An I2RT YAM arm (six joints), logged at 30 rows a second.
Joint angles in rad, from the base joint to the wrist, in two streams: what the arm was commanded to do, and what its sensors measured. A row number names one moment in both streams.
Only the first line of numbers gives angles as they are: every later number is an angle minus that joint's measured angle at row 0.
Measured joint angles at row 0:
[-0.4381 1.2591 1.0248 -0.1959 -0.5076 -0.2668]
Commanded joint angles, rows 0 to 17:
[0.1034 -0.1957 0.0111 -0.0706 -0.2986 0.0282]
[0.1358 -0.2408 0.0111 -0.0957 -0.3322 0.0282]
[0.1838 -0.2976 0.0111 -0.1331 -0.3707 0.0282]
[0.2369 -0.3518 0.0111 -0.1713 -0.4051 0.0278]
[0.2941 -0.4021 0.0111 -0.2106 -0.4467 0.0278]
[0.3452 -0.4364 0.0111 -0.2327 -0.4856 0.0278]
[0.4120 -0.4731 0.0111 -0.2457 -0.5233 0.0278]
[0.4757 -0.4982 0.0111 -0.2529 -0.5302 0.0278]
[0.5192 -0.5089 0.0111 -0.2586 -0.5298 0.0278]
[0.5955 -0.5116 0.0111 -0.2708 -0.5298 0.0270]
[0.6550 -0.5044 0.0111 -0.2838 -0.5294 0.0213]
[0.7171 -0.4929 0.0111 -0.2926 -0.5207 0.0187]
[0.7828 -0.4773 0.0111 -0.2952 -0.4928 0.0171]
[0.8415 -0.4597 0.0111 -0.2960 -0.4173 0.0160]
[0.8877 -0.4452 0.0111 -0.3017 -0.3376 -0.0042]
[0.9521 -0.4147 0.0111 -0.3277 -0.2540 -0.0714]
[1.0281 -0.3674 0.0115 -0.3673 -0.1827 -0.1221]
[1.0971 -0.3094 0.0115 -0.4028 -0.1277 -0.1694]
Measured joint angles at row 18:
[0.9563 -0.4097 0.0092 -0.3471 -0.3269 -0.0355]
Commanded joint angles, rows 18 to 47:
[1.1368 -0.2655 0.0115 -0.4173 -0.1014 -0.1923]
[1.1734 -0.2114 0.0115 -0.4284 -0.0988 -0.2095]
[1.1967 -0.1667 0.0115 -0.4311 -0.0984 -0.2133]
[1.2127 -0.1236 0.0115 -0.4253 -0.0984 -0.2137]
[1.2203 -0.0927 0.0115 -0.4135 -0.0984 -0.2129]
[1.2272 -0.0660 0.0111 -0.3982 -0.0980 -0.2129]
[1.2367 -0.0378 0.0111 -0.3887 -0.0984 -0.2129]
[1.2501 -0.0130 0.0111 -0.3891 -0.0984 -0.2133]
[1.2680 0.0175 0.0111 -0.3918 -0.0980 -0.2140]
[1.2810 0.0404 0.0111 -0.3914 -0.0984 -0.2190]
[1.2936 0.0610 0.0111 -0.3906 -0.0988 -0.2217]
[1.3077 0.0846 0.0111 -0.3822 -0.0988 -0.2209]
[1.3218 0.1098 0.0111 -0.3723 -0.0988 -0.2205]
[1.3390 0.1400 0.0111 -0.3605 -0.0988 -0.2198]
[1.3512 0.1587 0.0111 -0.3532 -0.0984 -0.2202]
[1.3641 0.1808 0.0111 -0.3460 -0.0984 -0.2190]
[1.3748 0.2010 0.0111 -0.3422 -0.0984 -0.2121]
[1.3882 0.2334 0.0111 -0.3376 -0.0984 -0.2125]
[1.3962 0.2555 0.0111 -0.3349 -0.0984 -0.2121]
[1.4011 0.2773 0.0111 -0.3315 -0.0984 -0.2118]
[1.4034 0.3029 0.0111 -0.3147 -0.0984 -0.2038]
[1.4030 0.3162 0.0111 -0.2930 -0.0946 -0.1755]
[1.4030 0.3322 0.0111 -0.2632 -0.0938 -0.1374]
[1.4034 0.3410 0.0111 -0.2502 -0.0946 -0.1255]
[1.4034 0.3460 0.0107 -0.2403 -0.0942 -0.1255]
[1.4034 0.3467 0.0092 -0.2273 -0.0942 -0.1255]
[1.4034 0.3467 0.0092 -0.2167 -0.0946 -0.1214]
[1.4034 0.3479 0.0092 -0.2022 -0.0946 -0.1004]
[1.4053 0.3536 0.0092 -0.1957 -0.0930 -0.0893]
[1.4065 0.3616 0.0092 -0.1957 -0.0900 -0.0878]
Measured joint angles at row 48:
[1.3996 0.3345 0.0134 -0.2033 -0.0919 -0.1267]
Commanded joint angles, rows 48 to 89:
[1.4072 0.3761 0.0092 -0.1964 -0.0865 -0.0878]
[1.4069 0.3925 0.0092 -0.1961 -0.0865 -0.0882]
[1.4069 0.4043 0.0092 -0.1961 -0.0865 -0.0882]
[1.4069 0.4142 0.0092 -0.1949 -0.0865 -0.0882]
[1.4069 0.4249 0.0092 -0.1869 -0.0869 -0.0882]
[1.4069 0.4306 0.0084 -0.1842 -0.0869 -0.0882]
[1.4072 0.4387 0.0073 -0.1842 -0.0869 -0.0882]
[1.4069 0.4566 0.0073 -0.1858 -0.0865 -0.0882]
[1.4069 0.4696 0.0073 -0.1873 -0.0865 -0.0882]
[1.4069 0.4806 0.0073 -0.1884 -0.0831 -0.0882]
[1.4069 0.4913 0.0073 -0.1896 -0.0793 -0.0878]
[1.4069 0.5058 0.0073 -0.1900 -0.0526 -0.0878]
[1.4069 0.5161 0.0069 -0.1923 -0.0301 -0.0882]
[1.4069 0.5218 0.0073 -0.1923 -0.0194 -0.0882]
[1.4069 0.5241 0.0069 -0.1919 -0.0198 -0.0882]
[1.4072 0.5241 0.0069 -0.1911 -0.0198 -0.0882]
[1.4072 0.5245 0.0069 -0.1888 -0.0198 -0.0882]
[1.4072 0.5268 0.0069 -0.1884 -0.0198 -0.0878]
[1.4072 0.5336 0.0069 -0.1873 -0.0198 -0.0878]
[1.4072 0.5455 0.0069 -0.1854 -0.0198 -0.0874]
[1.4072 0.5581 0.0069 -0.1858 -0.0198 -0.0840]
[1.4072 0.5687 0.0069 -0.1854 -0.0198 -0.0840]
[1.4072 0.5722 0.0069 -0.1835 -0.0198 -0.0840]
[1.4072 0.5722 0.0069 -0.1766 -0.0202 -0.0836]
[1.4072 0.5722 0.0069 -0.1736 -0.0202 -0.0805]
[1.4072 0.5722 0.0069 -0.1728 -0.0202 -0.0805]
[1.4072 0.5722 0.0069 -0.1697 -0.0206 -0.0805]
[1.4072 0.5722 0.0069 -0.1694 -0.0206 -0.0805]
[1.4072 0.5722 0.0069 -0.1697 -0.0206 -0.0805]
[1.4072 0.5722 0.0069 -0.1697 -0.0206 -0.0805]
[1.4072 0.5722 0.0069 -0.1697 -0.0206 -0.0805]
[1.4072 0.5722 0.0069 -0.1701 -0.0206 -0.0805]
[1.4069 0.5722 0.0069 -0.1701 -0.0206 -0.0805]
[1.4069 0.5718 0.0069 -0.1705 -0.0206 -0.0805]
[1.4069 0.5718 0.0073 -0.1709 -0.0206 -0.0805]
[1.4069 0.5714 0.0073 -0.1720 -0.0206 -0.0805]
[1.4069 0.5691 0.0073 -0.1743 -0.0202 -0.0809]
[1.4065 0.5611 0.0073 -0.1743 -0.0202 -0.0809]
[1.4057 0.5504 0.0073 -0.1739 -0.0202 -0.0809]
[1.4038 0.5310 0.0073 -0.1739 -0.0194 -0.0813]
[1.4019 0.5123 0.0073 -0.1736 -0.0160 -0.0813]
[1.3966 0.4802 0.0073 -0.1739 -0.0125 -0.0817]
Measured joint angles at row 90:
[1.4004 0.5478 0.0130 -0.1709 -0.0320 -0.0782]
